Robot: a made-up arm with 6 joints. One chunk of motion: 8 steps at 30 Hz.
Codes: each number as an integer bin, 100 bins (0 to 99) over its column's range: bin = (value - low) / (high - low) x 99, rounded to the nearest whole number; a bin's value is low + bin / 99 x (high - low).
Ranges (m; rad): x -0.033..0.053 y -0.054..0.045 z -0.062..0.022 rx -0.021..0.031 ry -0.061..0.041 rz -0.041..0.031
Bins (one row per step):
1: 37 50 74 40 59 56
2: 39 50 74 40 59 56
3: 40 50 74 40 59 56
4: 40 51 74 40 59 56
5: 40 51 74 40 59 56
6: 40 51 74 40 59 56
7: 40 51 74 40 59 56
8: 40 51 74 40 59 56
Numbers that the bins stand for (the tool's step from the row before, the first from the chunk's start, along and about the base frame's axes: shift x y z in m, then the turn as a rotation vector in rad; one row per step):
1: -0.00086 -0.00400 0.00079 0.00001 -0.00021 -0.00027
2: 0.00088 -0.00400 0.00079 0.00001 -0.00021 -0.00027
3: 0.00175 -0.00400 0.00079 0.00001 -0.00021 -0.00027
4: 0.00175 -0.00300 0.00079 0.00001 -0.00021 -0.00027
5: 0.00175 -0.00300 0.00079 0.00001 -0.00021 -0.00027
6: 0.00175 -0.00300 0.00079 0.00001 -0.00021 -0.00027
7: 0.00175 -0.00300 0.00079 0.00001 -0.00021 -0.00027
8: 0.00175 -0.00300 0.00079 0.00001 -0.00021 -0.00027

